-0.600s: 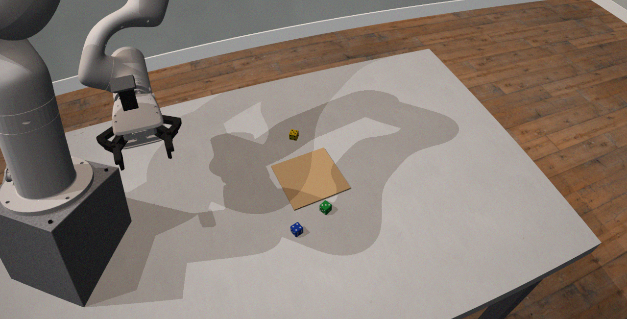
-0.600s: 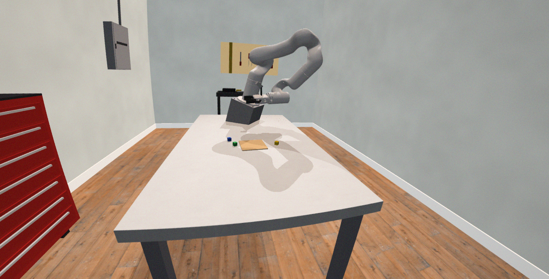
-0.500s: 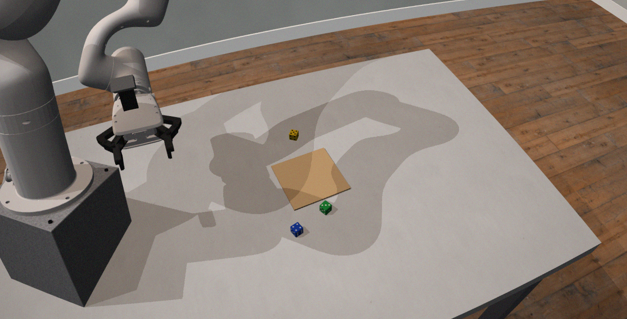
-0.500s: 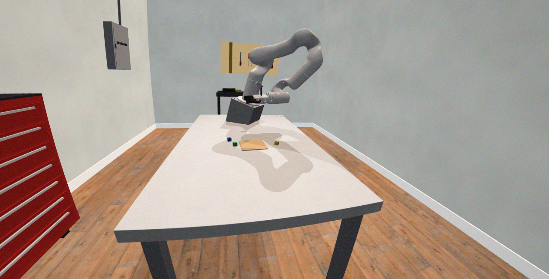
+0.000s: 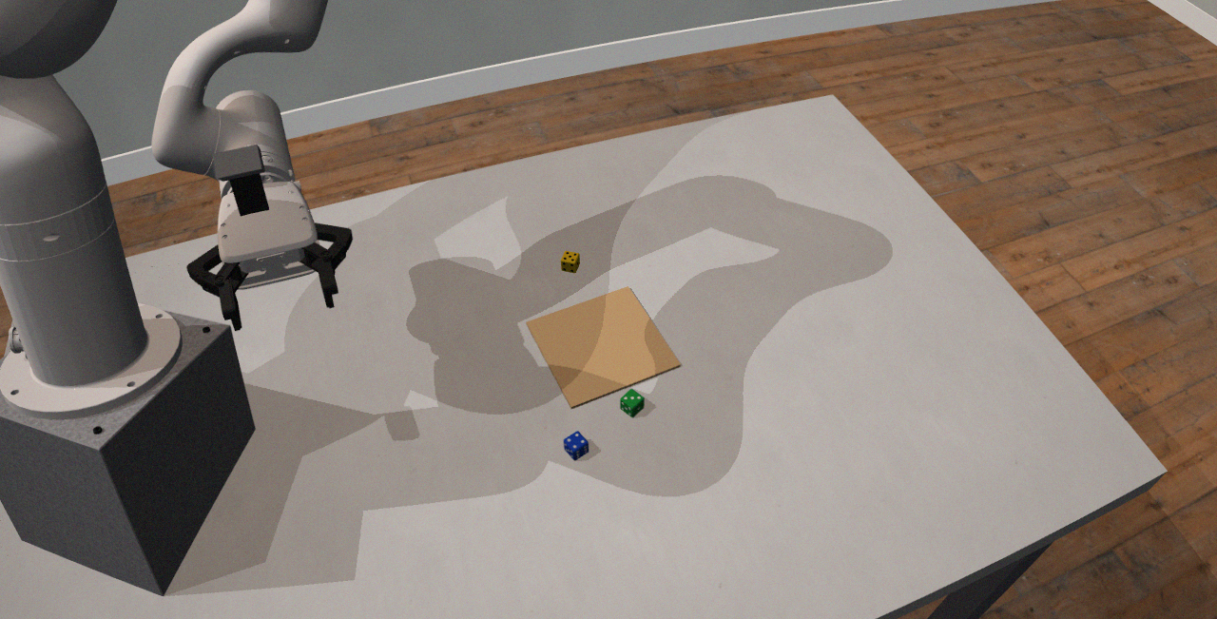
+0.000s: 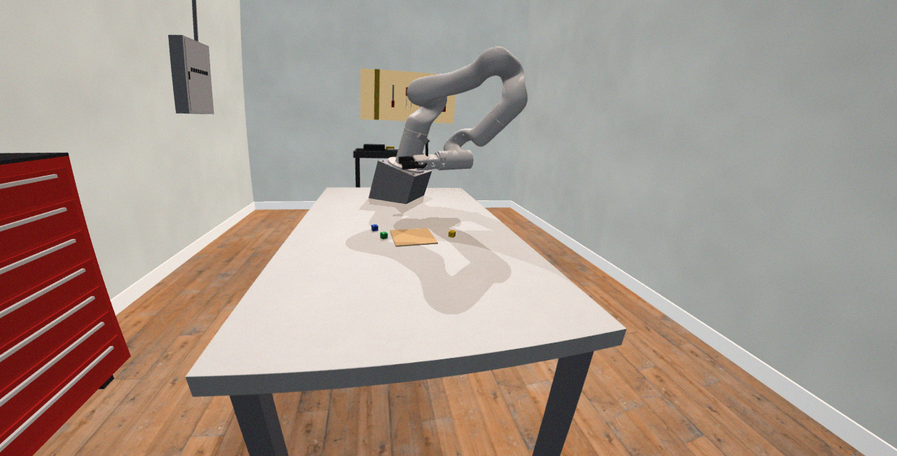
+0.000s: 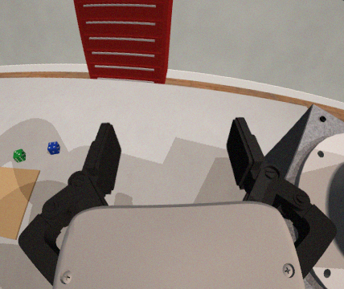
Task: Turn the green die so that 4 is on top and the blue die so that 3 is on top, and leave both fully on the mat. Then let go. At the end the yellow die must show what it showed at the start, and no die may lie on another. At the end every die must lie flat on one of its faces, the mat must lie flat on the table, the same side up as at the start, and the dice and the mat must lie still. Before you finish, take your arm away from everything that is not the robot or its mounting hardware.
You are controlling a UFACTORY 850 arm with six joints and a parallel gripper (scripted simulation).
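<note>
My hand is 260 mm short of the blue die, 200 mm above it and 80 mm to the left of it. From my hand the other things lie so: tan mat: 320 mm ahead, 210 mm below, 60 mm to the left; yellow die: 310 mm ahead, 200 mm below, 190 mm to the left; green die: 330 mm ahead, 200 mm below, 40 mm to the right.
</note>
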